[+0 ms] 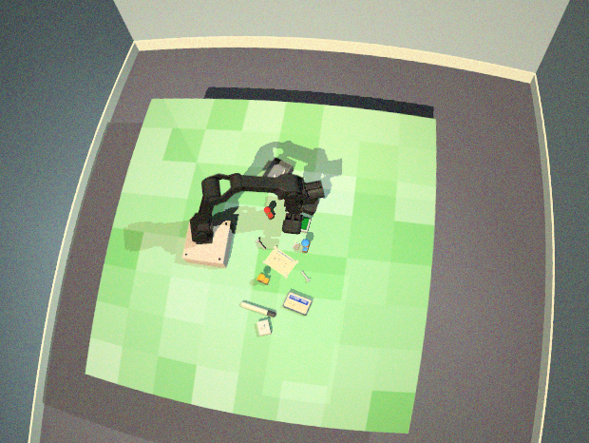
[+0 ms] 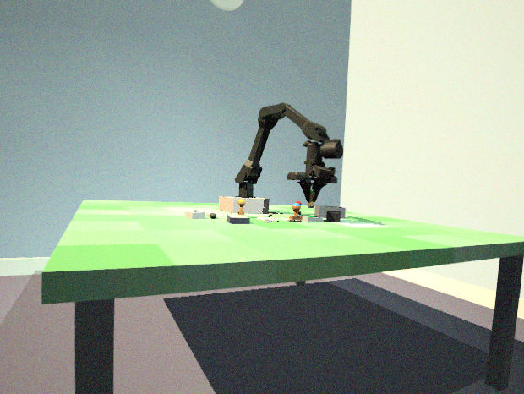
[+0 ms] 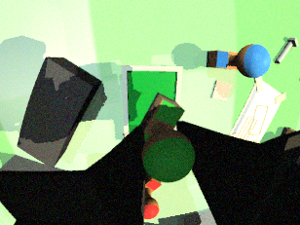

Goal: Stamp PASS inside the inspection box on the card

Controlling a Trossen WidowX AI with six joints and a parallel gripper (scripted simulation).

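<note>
Right now my gripper tip is 6 cm above the green ink pad. Also, from my gripper tip: blue stamp 10 cm to the right, 5 cm below, 2 cm ahead; green-knobbed stamp right at my gripper tip; dark block 10 cm to the left, 5 cm below, 2 cm ahead.
</note>
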